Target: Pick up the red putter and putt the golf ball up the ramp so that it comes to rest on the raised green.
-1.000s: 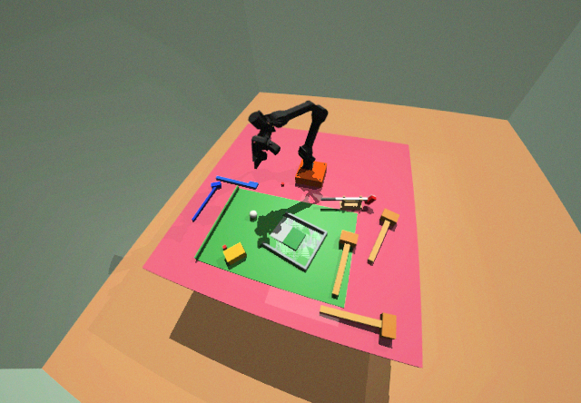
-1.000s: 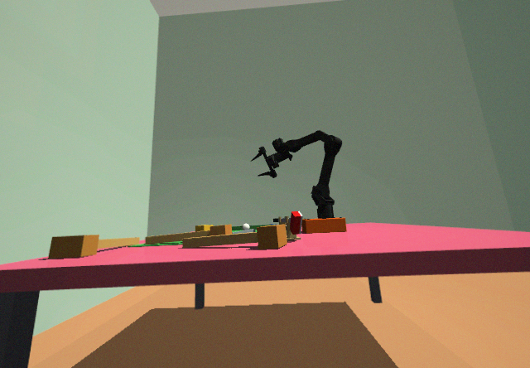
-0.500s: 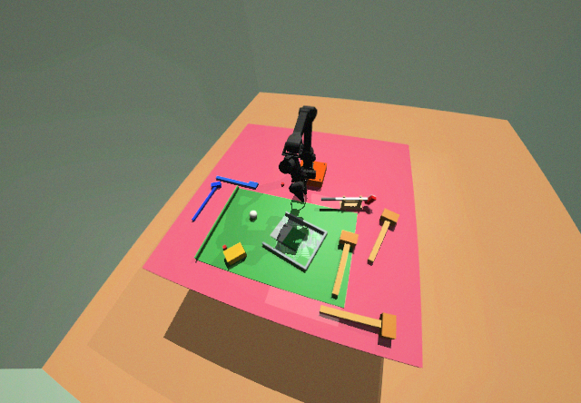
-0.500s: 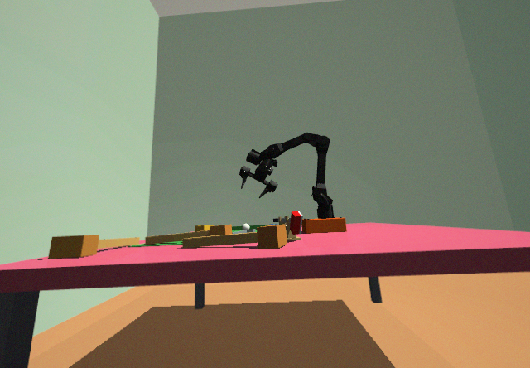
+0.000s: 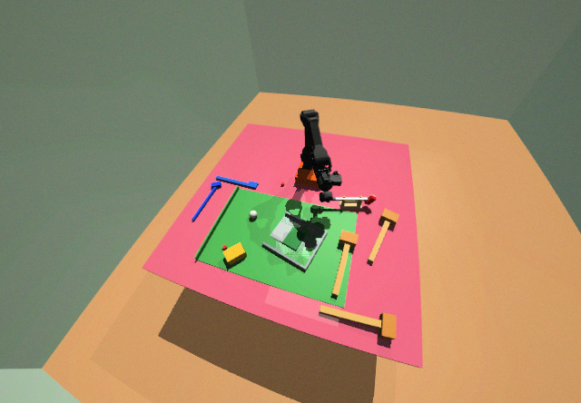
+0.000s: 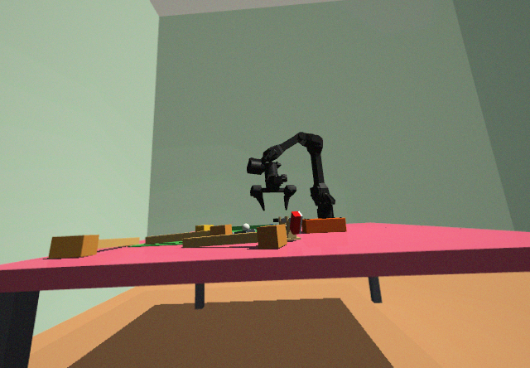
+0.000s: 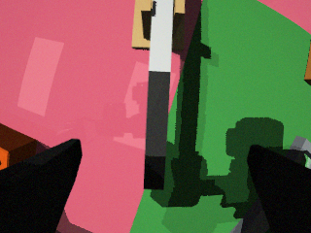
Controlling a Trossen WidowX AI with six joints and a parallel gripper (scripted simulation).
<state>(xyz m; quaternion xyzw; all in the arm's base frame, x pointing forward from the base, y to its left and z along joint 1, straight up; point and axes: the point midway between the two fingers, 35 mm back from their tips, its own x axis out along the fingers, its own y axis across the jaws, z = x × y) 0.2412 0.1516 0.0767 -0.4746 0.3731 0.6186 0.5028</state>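
Right now my gripper tip is 110 mm to the right of the red putter, 40 mm above it and 30 mm past it. Also, from my gripper tip: wooden stand: 130 mm to the left, 70 mm below, 30 mm behind; yellow block: 390 mm ahead, 380 mm to the right, 70 mm below; white golf ball: 380 mm to the right, 160 mm ahead, 70 mm below.
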